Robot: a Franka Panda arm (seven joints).
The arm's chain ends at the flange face. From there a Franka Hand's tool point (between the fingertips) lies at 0.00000 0.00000 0.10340 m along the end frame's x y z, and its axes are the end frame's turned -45 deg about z.
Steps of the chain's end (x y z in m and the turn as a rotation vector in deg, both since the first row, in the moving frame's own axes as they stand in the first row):
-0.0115 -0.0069 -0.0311 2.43 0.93 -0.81
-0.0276 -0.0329 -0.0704 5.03 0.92 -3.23
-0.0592 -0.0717 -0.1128 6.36 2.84 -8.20
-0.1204 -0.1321 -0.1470 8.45 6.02 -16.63
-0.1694 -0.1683 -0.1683 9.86 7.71 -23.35
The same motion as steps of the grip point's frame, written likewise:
0.0010 -0.0150 -0.0312 1.06 2.38 -0.81
0.0112 -0.0482 -0.0708 2.91 4.21 -3.23
0.0202 -0.0979 -0.1136 2.49 6.51 -8.20
0.0259 -0.1842 -0.1487 1.72 10.23 -16.63
0.0203 -0.2459 -0.1707 1.52 12.42 -23.35

